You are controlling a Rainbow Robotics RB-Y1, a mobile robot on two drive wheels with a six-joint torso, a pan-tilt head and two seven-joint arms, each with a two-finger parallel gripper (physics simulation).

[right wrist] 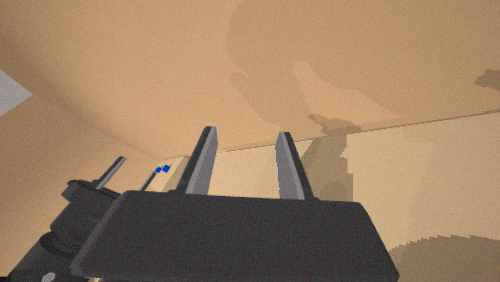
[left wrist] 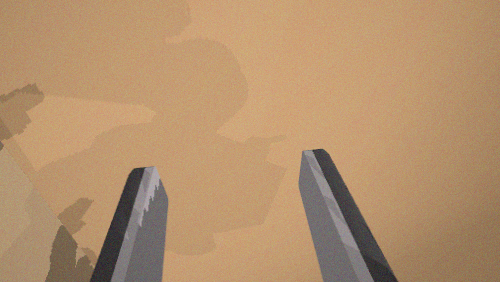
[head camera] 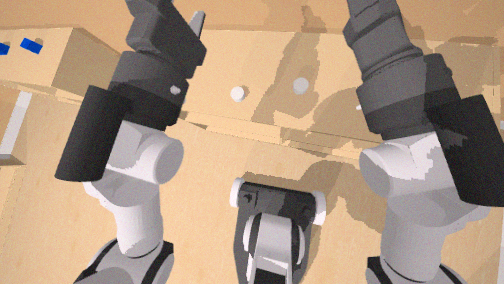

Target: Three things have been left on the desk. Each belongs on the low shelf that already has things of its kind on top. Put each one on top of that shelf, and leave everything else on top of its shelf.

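Frame: origin at the robot's base, x up, y back, z right, level; metres.
Seen in the pictures: left gripper, fingertip midpoint: (right wrist: 139, 164) (left wrist: 232, 175); right gripper, fingertip midpoint: (right wrist: 247, 137); robot's base, origin of the base link: (head camera: 275, 195).
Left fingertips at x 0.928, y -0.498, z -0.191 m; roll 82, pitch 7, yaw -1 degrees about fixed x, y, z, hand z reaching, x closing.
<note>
Offsets run from my left fingertips to a thing's top centre. "spot": to the spot under its first point. Level surfaces: height alone.
Two white round pieces {dx -0.294, dy +0.024, dz +0.000 m} (head camera: 237, 93) {dx -0.294, dy -0.020, dz +0.218 m} (head camera: 300, 85) stand apart on top of the low wooden shelf {dx -0.318 m} (head camera: 215, 60) ahead. Two blue blocks {dx -0.273, dy -0.223, dz -1.354 m} (head camera: 31, 46) {spot: dx -0.299, dy -0.219, dz -1.683 m} (head camera: 3, 49) lie on top of another wooden shelf (head camera: 55, 55) at the upper left of the head view; they also show small in the right wrist view (right wrist: 166, 168) (right wrist: 158, 170). My left gripper (left wrist: 232, 175) (right wrist: 139, 164) is partly open and empty, held up facing the tan wall. My right gripper (right wrist: 247, 137) is partly open and empty, also raised. The desk with its things cannot be made out.
A white upright panel (head camera: 16, 120) stands at the left of the head view, below the shelf with the blue blocks. The robot's own base (head camera: 277, 200) is at the bottom middle, close to the front of the central shelf. A tan wall (left wrist: 375, 75) rises behind the shelves.
</note>
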